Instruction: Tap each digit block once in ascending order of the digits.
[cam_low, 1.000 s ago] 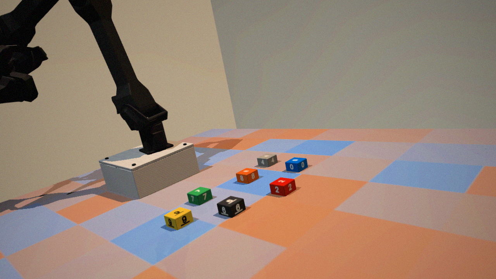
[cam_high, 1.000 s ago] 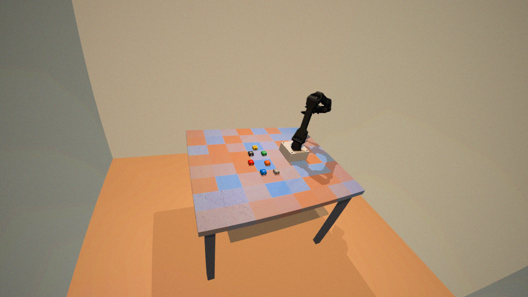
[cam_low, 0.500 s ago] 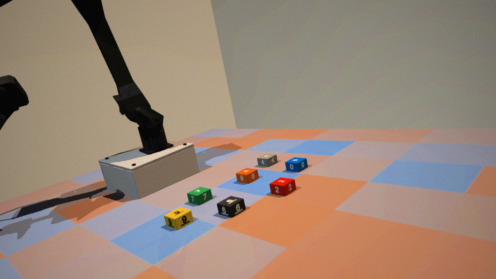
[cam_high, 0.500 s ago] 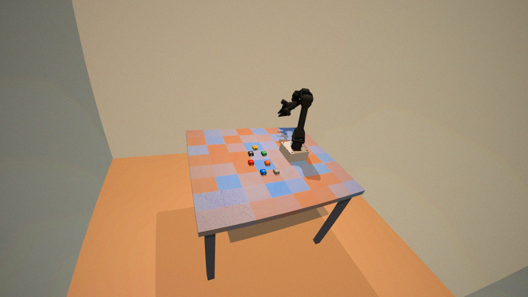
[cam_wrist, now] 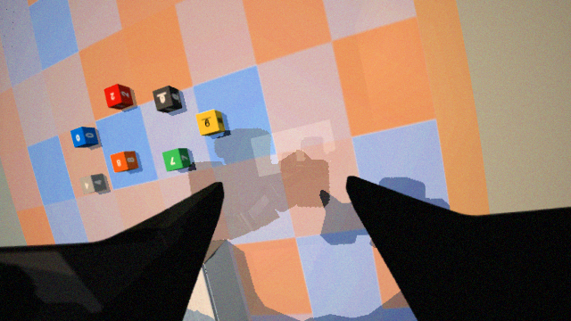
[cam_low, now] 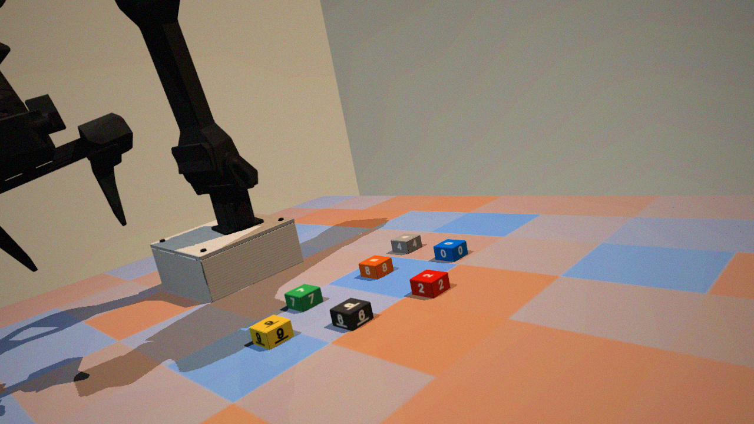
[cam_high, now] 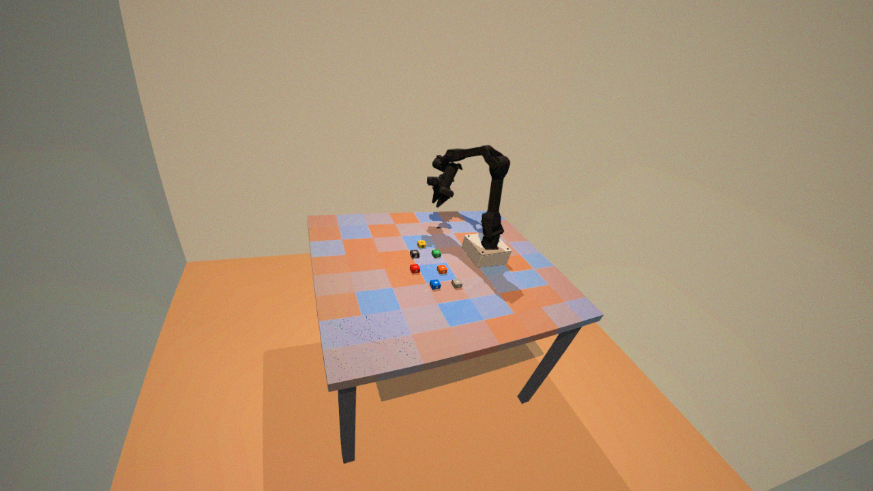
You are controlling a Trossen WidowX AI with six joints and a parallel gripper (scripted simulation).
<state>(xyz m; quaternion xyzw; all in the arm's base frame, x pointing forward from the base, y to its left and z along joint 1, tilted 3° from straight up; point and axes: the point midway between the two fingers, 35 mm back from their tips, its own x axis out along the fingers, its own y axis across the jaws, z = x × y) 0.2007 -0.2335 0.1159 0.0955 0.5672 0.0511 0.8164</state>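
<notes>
The blue 0 block lies 41 cm to the left of my gripper tip, 13 cm below it and 7 cm ahead of it. The rest, counted from my gripper tip: green 7 block (21 cm to the left, 13 cm below, 2 cm ahead); then black 6 block (21 cm to the left, 13 cm below, 12 cm ahead); then yellow 9 block (14 cm to the left, 13 cm below, 7 cm ahead).
</notes>
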